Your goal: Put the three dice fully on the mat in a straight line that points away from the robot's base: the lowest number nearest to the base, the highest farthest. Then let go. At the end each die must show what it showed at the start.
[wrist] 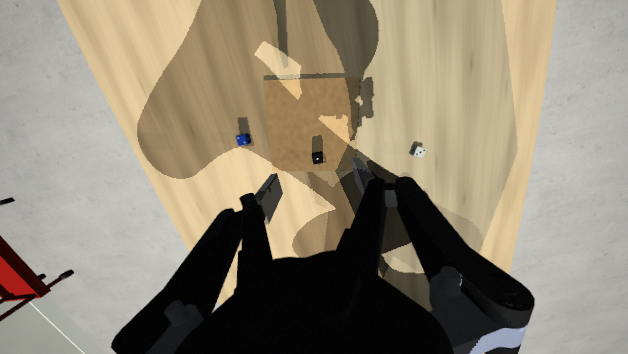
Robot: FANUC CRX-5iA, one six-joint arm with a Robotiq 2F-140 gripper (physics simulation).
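Places are measured from the arm's base along level axes (x ahead, y left, z up), in millimetres.
Pixels of known places: gripper, fingertip midpoint: [315, 176].
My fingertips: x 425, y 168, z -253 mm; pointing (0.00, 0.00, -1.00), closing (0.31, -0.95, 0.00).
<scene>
Behind a point stands the place of what it marks.
A black die [317, 158] {x 429, y 168, z -327 mm} with one white pip on its top face lies on the brown square mat [292, 110] {x 495, y 214, z -343 mm}, close to the mat's edge nearest the gripper. A blue die [243, 140] {x 443, y 285, z -331 mm} lies on the wooden table left of the mat, apart from it; its light pips are small, about two on top. A white die [418, 150] {x 459, y 14, z -331 mm} with dark pips, seemingly three on top, lies turned at an angle on the table right of the mat. My gripper [315, 176] {x 425, y 168, z -253 mm} is open and empty, above the table. Its fingertips stand apart, below the black die in the view.
The wooden table [480, 125] {x 507, y -81, z -347 mm} runs under the mat, with its edges at the left and right and grey floor [580, 150] beyond. Broad shadows cross the table and mat. A red object [15, 275] with dark bars stands at the lower left, off the table.
</scene>
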